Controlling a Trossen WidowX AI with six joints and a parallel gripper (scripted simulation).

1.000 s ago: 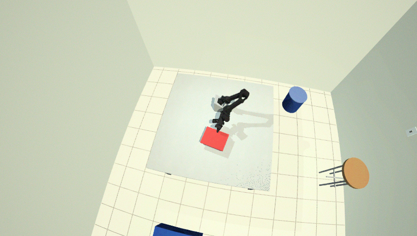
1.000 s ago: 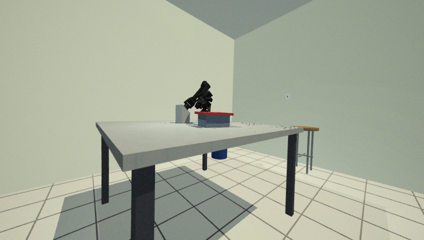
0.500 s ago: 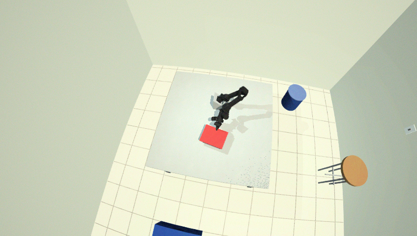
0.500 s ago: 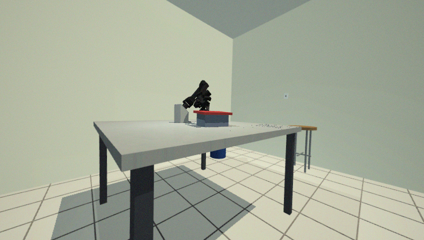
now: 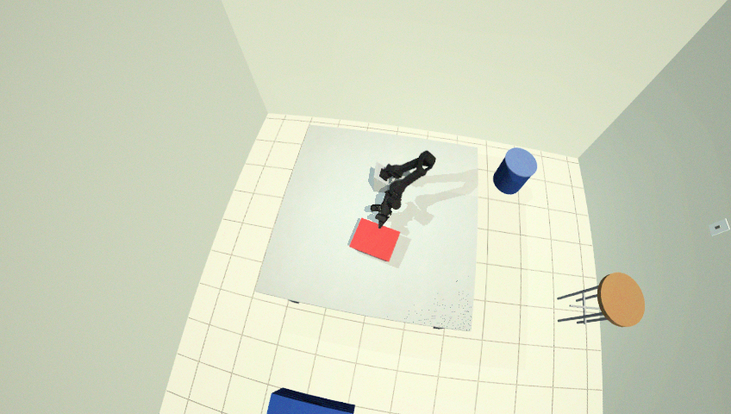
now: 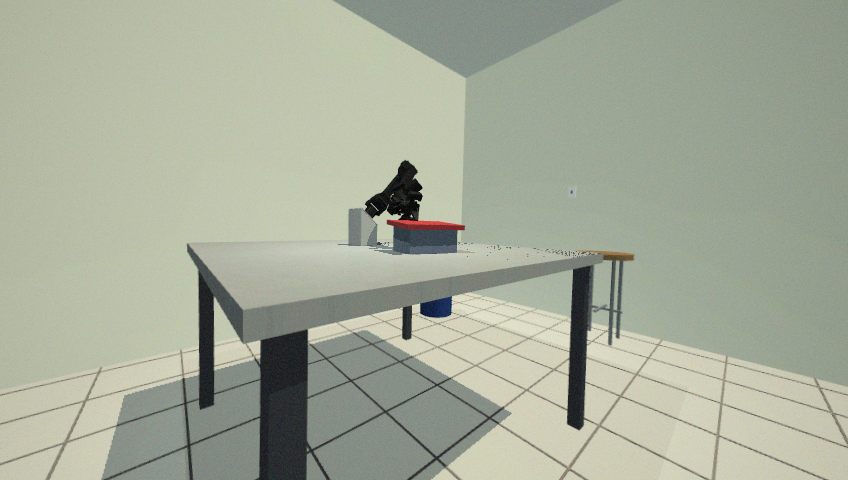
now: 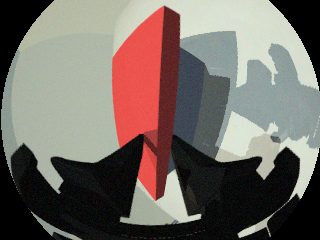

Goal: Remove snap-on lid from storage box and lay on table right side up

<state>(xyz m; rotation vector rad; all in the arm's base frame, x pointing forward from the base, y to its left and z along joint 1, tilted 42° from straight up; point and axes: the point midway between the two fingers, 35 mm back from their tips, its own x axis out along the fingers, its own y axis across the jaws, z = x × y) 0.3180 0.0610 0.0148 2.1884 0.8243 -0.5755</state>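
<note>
The red lid is 80 mm ahead of my gripper tip and 10 mm to the right of it. Also, from my gripper tip: grey-blue storage box 80 mm ahead, 60 mm below, 10 mm to the right.
</note>
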